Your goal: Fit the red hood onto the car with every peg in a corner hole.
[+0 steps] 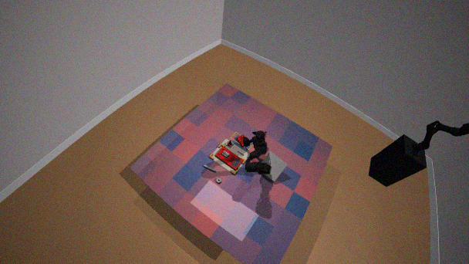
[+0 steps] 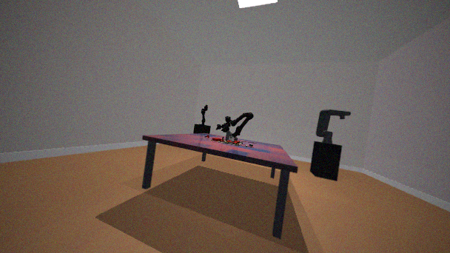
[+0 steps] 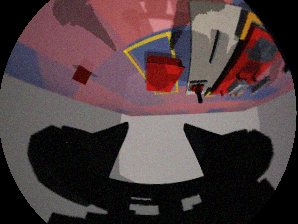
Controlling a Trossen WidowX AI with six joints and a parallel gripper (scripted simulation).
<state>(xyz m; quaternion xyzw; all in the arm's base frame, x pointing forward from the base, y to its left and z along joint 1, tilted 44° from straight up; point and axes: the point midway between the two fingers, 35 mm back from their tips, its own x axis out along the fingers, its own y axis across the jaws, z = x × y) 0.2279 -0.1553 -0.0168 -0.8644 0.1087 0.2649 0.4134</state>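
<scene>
Now: the red hood 110 mm below my gripper tip and 30 mm ahead of it. Round my gripper tip: thin grey stick: 370 mm to the left, 120 mm below, 90 mm ahead.
</scene>
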